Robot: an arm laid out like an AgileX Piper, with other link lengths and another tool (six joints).
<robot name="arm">
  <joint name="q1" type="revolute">
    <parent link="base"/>
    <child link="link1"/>
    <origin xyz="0 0 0.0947"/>
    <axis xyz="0 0 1"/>
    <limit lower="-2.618" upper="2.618"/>
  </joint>
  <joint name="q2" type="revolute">
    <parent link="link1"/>
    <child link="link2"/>
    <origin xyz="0 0 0"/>
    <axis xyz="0 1 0"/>
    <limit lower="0" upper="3.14"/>
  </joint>
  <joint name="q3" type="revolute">
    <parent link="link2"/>
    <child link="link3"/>
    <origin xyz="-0.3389 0 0.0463"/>
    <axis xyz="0 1 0"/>
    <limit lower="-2.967" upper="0"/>
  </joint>
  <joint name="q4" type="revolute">
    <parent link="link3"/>
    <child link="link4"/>
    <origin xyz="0.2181 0 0.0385"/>
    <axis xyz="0.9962 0 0.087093"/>
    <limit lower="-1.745" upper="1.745"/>
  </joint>
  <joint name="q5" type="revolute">
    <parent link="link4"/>
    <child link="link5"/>
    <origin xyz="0 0 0"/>
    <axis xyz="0 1 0"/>
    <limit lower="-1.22" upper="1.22"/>
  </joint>
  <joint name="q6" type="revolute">
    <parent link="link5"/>
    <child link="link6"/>
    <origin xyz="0.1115 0 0.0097"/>
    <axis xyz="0.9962 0 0.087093"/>
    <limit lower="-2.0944" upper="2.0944"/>
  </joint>
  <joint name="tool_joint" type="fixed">
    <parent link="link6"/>
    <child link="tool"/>
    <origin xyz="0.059 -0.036 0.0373" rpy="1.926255 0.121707 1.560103"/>
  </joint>
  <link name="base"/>
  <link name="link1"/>
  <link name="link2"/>
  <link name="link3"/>
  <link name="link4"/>
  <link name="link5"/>
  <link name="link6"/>
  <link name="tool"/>
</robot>
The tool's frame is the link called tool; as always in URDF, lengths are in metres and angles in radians.
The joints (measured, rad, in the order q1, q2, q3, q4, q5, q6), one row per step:
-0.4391 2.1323 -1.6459 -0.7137 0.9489 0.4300
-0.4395 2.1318 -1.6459 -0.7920 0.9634 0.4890
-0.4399 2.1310 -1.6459 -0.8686 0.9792 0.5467
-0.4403 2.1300 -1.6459 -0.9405 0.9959 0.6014
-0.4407 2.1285 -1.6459 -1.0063 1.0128 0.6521
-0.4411 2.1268 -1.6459 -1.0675 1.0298 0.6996
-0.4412 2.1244 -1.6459 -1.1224 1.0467 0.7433
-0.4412 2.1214 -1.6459 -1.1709 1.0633 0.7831
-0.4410 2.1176 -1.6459 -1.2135 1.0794 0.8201
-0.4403 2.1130 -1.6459 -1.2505 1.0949 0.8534
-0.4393 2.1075 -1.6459 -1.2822 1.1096 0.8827
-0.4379 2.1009 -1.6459 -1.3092 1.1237 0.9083
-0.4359 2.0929 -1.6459 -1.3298 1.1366 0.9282
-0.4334 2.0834 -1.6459 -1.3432 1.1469 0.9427
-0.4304 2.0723 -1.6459 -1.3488 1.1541 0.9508
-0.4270 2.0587 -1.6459 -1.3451 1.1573 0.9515
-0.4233 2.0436 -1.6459 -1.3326 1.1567 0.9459
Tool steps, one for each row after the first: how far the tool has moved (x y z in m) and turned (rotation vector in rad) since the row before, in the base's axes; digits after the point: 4 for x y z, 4 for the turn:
-0.0042 -0.0070 0.0093 -0.0625 0.0041 -0.0248
-0.0040 -0.0063 0.0099 -0.0629 0.0016 -0.0237
-0.0037 -0.0054 0.0101 -0.0606 -0.0008 -0.0224
-0.0035 -0.0045 0.0100 -0.0571 -0.0033 -0.0206
-0.0032 -0.0037 0.0099 -0.0545 -0.0051 -0.0190
-0.0030 -0.0027 0.0097 -0.0505 -0.0073 -0.0174
-0.0029 -0.0020 0.0093 -0.0461 -0.0089 -0.0162
-0.0029 -0.0013 0.0089 -0.0420 -0.0112 -0.0154
-0.0028 -0.0005 0.0086 -0.0379 -0.0123 -0.0139
-0.0027 0.0000 0.0082 -0.0339 -0.0128 -0.0125
-0.0027 0.0006 0.0081 -0.0304 -0.0133 -0.0114
-0.0026 0.0011 0.0077 -0.0251 -0.0128 -0.0096
-0.0025 0.0016 0.0072 -0.0188 -0.0133 -0.0072
-0.0023 0.0021 0.0065 -0.0116 -0.0130 -0.0044
-0.0022 0.0025 0.0060 -0.0032 -0.0134 -0.0010
-0.0020 0.0028 0.0051 0.0051 -0.0136 0.0022

